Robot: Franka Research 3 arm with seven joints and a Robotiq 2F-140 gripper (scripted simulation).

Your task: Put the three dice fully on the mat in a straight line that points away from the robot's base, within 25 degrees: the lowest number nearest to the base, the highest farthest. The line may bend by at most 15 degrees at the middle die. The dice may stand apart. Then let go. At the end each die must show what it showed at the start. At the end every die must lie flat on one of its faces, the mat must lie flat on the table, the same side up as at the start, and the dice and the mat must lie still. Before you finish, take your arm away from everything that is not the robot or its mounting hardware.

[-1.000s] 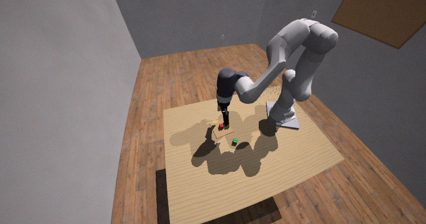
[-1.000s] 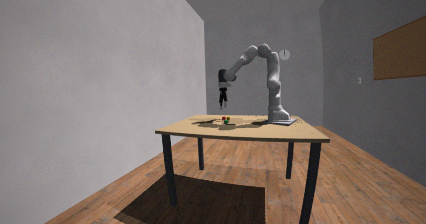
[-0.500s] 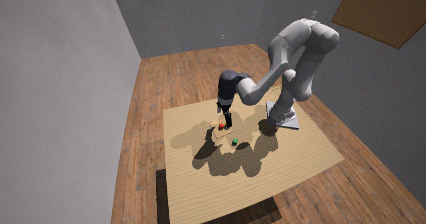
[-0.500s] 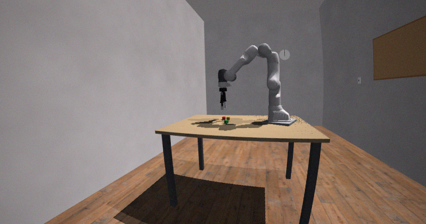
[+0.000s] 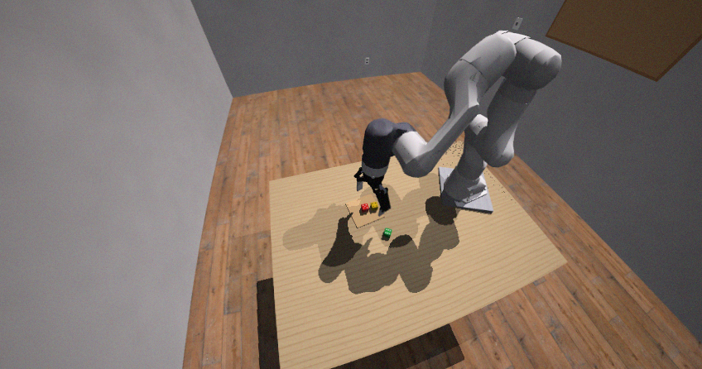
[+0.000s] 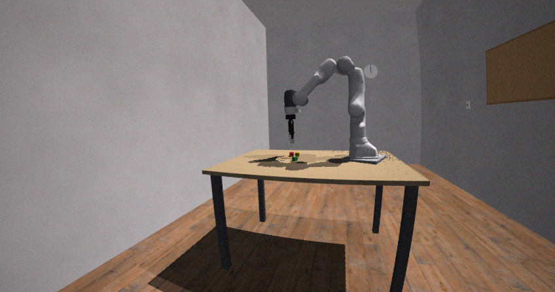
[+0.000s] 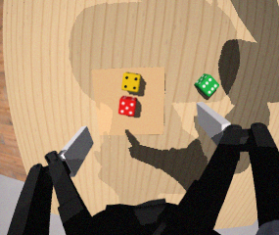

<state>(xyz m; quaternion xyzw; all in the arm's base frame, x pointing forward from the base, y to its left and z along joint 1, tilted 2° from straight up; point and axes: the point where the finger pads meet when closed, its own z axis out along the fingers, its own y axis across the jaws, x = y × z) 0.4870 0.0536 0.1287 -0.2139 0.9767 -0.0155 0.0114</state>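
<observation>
Now: hand 110 mm to the right of the green die, 110 mm above it and 60 mm past it. The rest, counted from my hand: yellow die 110 mm below, 40 mm behind, 30 mm to the right; red die 110 mm below, 30 mm to the right, 10 mm ahead; tan mat 130 mm below, 30 mm to the right, 10 mm ahead.
</observation>
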